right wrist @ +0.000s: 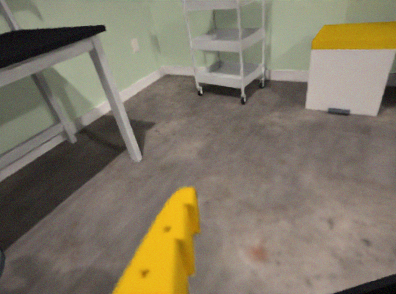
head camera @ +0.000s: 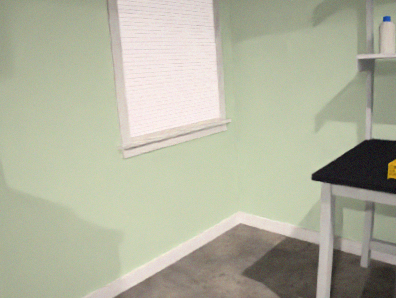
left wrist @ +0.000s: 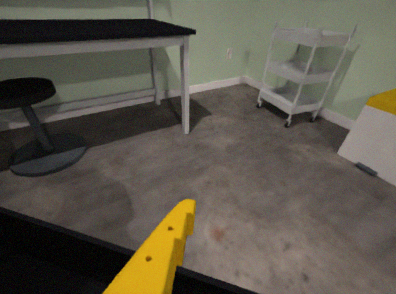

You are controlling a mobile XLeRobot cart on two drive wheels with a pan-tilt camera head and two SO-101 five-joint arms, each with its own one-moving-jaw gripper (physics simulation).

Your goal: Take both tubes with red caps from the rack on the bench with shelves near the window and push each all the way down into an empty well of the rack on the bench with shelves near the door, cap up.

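Frame: origin at the left arm's base, x ahead, y left, z up, level; metres.
Seen in the pictures: left hand, its tool point: (left wrist: 194, 212); right hand, its tool point: (right wrist: 196, 203).
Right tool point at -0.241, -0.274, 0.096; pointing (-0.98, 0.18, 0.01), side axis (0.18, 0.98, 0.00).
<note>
Offsets run from my right tool point to a thing's top centre, as dx, dy, dz. "*": to the spot under its first point. Level surfaces: height alone.
Near the window (head camera: 172, 70), part of a black-topped bench @[dz -0.109] (head camera: 355, 167) with a shelf @[dz +0.337] (head camera: 375, 56) above it shows at the right edge of the head view. Another black-topped bench (left wrist: 90, 31) (right wrist: 55, 41) shows in both wrist views. No rack and no red-capped tube shows in these views. My left gripper (left wrist: 190, 204) is fully open and empty over the floor; one notched yellow jaw shows. My right gripper (right wrist: 191, 192) is also fully open and empty over the floor, with one jaw in view.
A yellow object @[* -0.437, -1.077, -0.081] (head camera: 392, 170), cut off by the frame, sits on the window bench. A blue-capped white bottle @[* -0.652, -1.523, +0.425] (head camera: 387, 37) stands on its shelf. A stool @[-0.710, -1.052, -0.388] (left wrist: 25, 92), a white cart (left wrist: 300, 72) (right wrist: 225, 75) and a yellow-lidded white bin @[-1.349, +1.200, -0.421] (left wrist: 375, 132) (right wrist: 347, 80) stand on the floor.
</note>
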